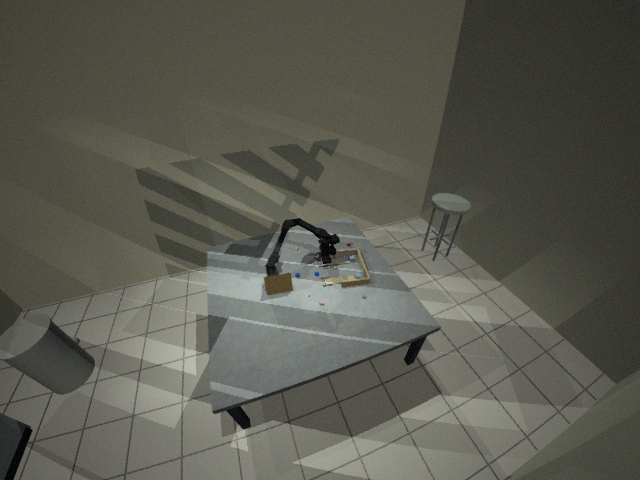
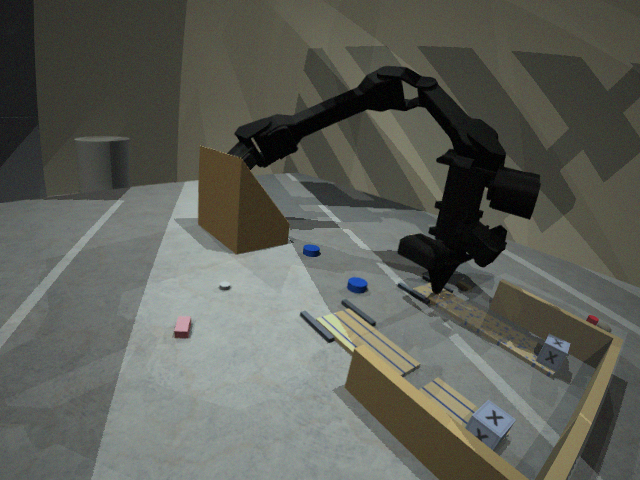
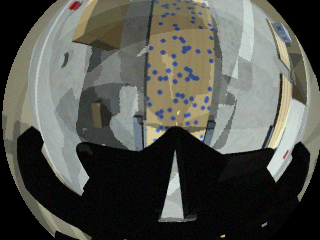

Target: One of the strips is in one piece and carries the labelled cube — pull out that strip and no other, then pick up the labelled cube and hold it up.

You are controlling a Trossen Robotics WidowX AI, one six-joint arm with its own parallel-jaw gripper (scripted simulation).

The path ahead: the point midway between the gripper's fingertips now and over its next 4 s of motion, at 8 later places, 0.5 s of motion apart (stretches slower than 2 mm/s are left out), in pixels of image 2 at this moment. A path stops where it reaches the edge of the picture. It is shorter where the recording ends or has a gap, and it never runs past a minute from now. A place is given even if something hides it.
My gripper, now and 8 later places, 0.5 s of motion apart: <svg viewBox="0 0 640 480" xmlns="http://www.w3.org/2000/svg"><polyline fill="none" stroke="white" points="435,292 436,293 438,294 434,291 425,285 415,279 406,274 397,269 389,264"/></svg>
